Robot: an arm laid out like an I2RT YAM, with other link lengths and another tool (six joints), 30 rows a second.
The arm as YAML. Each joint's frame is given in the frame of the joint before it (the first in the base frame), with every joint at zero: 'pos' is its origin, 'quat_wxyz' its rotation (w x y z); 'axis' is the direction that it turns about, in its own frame. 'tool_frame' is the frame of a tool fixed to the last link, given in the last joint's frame.
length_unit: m
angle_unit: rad
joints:
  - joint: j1
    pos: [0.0, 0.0, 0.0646]
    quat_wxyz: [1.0, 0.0, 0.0, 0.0]
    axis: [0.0, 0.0, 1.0]
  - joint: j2
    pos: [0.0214, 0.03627, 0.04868]
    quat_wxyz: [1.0, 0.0, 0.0, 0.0]
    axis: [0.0, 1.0, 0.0]
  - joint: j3
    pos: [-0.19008, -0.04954, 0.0]
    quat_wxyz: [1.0, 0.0, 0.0, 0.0]
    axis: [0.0, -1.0, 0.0]
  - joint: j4
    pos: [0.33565, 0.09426, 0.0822]
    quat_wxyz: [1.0, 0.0, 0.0, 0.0]
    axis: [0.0, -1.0, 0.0]
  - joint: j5
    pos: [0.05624, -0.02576, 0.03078]
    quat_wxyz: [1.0, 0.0, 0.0, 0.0]
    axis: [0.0, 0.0, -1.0]
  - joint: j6
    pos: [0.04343, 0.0, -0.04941]
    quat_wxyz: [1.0, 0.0, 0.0, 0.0]
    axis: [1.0, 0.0, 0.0]
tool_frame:
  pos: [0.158, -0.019, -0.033]
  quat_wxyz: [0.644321, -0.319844, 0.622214, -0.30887]
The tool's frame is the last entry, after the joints.
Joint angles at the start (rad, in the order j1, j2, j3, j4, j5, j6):
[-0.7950, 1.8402, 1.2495, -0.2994, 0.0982, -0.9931]
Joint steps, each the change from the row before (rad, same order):
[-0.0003, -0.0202, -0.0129, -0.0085, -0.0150, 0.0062]
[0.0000, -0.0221, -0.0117, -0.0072, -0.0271, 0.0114]
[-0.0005, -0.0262, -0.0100, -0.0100, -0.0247, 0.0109]
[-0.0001, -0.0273, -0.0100, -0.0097, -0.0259, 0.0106]
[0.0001, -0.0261, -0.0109, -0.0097, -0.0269, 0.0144]
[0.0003, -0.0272, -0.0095, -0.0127, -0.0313, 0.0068]
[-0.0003, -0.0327, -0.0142, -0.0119, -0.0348, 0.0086]
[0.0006, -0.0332, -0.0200, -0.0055, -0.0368, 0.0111]
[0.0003, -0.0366, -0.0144, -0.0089, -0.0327, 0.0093]
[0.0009, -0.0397, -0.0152, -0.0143, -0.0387, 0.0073]
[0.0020, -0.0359, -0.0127, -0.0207, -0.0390, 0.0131]
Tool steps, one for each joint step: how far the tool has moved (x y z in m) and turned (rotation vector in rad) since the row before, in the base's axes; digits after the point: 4 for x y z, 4 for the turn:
[0.0001, 0.0039, 0.0024, 0.0113, -0.0107, 0.0043]
[0.0027, 0.0050, 0.0035, 0.0169, -0.0229, 0.0082]
[0.0024, 0.0043, 0.0061, 0.0134, -0.0233, 0.0067]
[0.0028, 0.0046, 0.0067, 0.0131, -0.0245, 0.0083]
[0.0025, 0.0053, 0.0055, 0.0170, -0.0251, 0.0064]
[0.0033, 0.0060, 0.0064, 0.0164, -0.0235, 0.0154]
[0.0030, 0.0069, 0.0070, 0.0181, -0.0270, 0.0159]
[0.0032, 0.0080, 0.0053, 0.0198, -0.0296, 0.0165]
[0.0032, 0.0066, 0.0094, 0.0128, -0.0302, 0.0152]
[0.0033, 0.0087, 0.0097, 0.0171, -0.0301, 0.0217]
[0.0026, 0.0103, 0.0079, 0.0264, -0.0264, 0.0191]

